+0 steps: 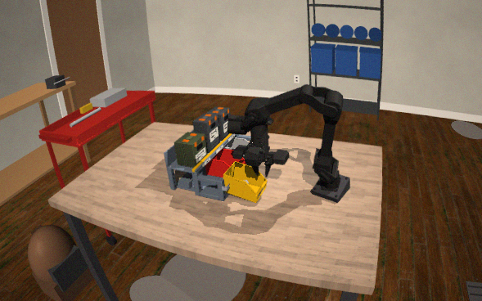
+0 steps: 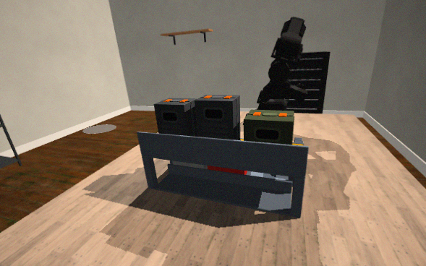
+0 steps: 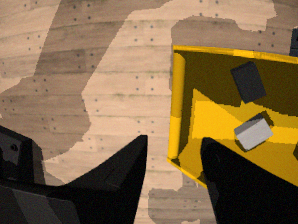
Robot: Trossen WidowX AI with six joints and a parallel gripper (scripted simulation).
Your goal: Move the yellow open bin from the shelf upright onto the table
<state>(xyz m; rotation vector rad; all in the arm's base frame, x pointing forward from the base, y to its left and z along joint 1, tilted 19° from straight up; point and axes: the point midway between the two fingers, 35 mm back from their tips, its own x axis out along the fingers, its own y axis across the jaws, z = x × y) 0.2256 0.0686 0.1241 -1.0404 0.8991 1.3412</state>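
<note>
The yellow open bin lies 60 mm ahead of my hand, 10 mm to the left of it and 70 mm below it. From my hand the other things lie so: green case: 280 mm ahead, 20 mm to the left, 30 mm above; red bin: 210 mm ahead, 100 mm to the right, 80 mm below.
</note>
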